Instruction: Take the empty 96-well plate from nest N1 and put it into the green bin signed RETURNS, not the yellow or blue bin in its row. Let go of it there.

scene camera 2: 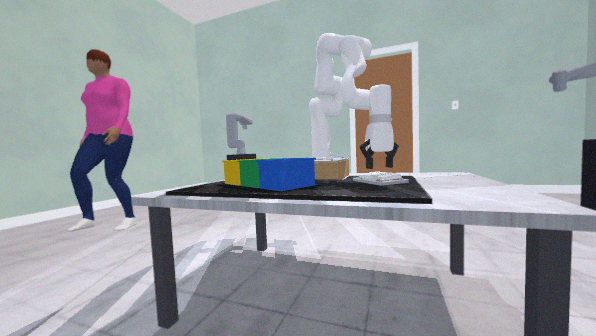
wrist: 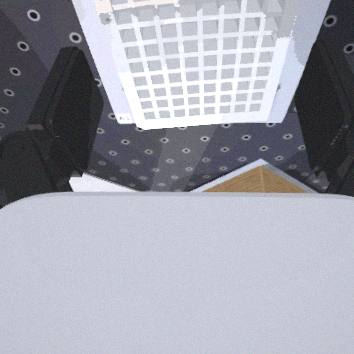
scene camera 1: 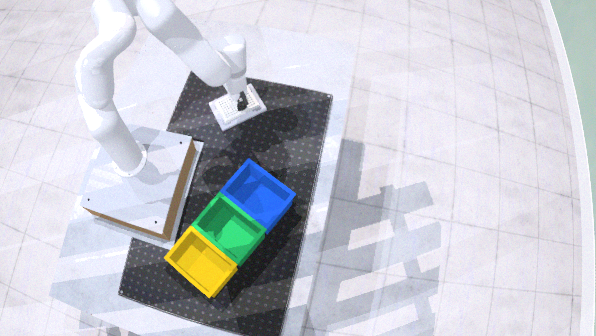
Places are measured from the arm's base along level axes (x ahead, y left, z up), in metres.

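Pixels of known places: gripper, fingertip midpoint: (scene camera 2: 379, 168) (wrist: 195, 69) (scene camera 1: 236, 99); arm's base, link origin: (scene camera 2: 321, 159) (scene camera 1: 130, 159).
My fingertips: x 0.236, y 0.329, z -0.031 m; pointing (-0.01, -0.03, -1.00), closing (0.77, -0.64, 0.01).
Observation:
For each thing: its top centre in the pictures, then the offset to it from my fingertips. Level surfaces: height alone.
- white 96-well plate, top centre: (wrist: 198, 41) (scene camera 1: 236, 102) (scene camera 2: 379, 173) 0.001 m ahead, 0.001 m right, 0.019 m down
- green bin, top centre: (scene camera 1: 228, 227) (scene camera 2: 264, 159) 0.150 m ahead, 0.407 m right, 0.049 m up
- black mat, surface height: 0.052 m down
The white 96-well plate (scene camera 1: 227, 107) (scene camera 2: 380, 175) (wrist: 200, 70) sits in a pale nest (scene camera 1: 225, 127) (scene camera 2: 397, 182) (wrist: 106, 70) on the black mat; its wells look empty. My gripper (scene camera 1: 242, 102) (scene camera 2: 379, 166) (wrist: 195, 69) is open and empty. It points down a little above the plate. In the wrist view the black fingers stand wide apart, one on each side of the plate. The green bin (scene camera 1: 237, 237) (scene camera 2: 249, 174) stands between the blue bin (scene camera 1: 262, 197) (scene camera 2: 287, 175) and the yellow bin (scene camera 1: 200, 262) (scene camera 2: 231, 173). The RETURNS sign cannot be read.
The arm's wooden base box (scene camera 1: 177, 200) (scene camera 2: 332, 170) (wrist: 260, 182) stands beside the black mat (scene camera 1: 307, 130) (scene camera 2: 350, 195). The bins stand in a touching row, the blue one nearest the nest. In scene camera 2, a person (scene camera 2: 107, 102) stands on the floor beyond the table.

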